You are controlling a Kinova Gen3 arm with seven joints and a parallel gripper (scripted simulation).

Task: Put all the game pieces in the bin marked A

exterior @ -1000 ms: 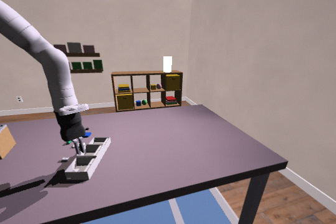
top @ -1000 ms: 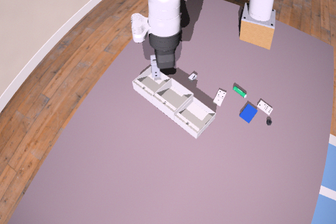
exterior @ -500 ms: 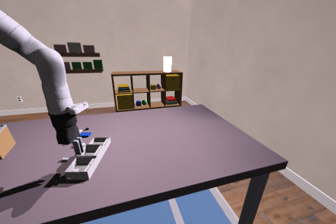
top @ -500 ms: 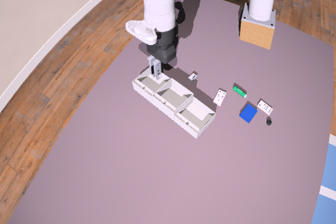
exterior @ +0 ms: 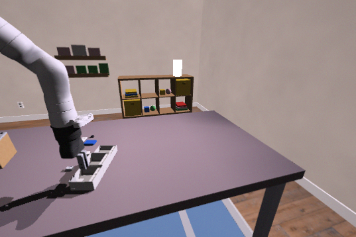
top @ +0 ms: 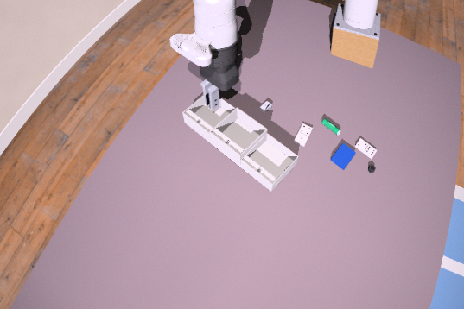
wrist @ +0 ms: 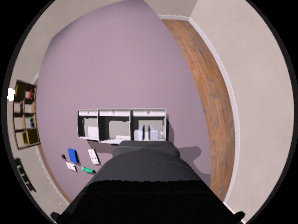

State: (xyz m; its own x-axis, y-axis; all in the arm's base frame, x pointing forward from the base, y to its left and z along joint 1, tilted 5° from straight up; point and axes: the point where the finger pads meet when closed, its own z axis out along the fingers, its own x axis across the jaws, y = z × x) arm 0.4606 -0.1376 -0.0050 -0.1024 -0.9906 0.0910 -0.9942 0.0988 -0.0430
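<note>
Now: the joined white bins 80 mm to the left of my hand, 60 mm below it and 10 mm ahead of it. From my hand the other things lie so: green cylinder (220 mm to the left, 150 mm behind, 70 mm below); then white-grey object (100 mm behind, 70 mm to the left, 70 mm below); then blue flat block (280 mm to the left, 100 mm behind, 80 mm below).
</note>
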